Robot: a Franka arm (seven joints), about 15 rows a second.
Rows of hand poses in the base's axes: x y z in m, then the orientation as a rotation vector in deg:
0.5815, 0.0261, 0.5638, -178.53, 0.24, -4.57
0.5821, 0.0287, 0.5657, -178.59, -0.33, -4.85
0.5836, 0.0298, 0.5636, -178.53, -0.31, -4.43
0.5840, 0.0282, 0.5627, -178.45, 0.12, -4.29
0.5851, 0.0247, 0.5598, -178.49, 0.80, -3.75
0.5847, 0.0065, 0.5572, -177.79, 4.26, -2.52
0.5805, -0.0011, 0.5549, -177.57, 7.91, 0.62
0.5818, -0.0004, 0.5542, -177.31, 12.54, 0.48
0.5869, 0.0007, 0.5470, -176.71, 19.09, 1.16
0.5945, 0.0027, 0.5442, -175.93, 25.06, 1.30
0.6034, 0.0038, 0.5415, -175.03, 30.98, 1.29
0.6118, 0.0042, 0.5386, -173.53, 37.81, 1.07
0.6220, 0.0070, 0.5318, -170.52, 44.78, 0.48
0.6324, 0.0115, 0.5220, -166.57, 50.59, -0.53
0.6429, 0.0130, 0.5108, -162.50, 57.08, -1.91
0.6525, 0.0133, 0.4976, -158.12, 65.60, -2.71
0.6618, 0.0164, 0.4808, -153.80, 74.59, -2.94
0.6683, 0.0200, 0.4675, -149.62, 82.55, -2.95
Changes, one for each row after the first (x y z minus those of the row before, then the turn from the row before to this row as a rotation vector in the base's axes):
0.0006, 0.0026, 0.0019, -0.08, -0.18, 0.36
0.0015, 0.0011, -0.0021, 0.07, 0.27, -0.01
0.0004, -0.0016, -0.0009, 0.09, 0.09, -0.27
0.0011, -0.0035, -0.0029, -0.02, 0.35, -0.43
-0.0004, -0.0182, -0.0026, 0.72, 0.81, -2.21
-0.0042, -0.0076, -0.0023, 0.19, 2.06, -2.32
0.0013, 0.0007, -0.0007, -0.02, -0.03, -2.99
0.0051, 0.0011, -0.0072, 0.04, 0.52, -4.23
0.0076, 0.0020, -0.0028, 0.03, 0.17, -3.88
0.0089, 0.0011, -0.0027, -0.06, 0.08, -3.86
0.0084, 0.0004, -0.0029, 0.11, -0.07, -4.51
0.0102, 0.0028, -0.0068, 1.19, -0.54, -4.86
0.0104, 0.0045, -0.0098, 2.01, -1.06, -4.38
0.0105, 0.0015, -0.0112, 1.59, -1.18, -4.94
0.0096, 0.0003, -0.0132, 1.02, -0.48, -6.35
0.0093, 0.0031, -0.0168, 0.48, 0.18, -6.65
0.0065, 0.0036, -0.0133, 0.35, 0.34, -5.99

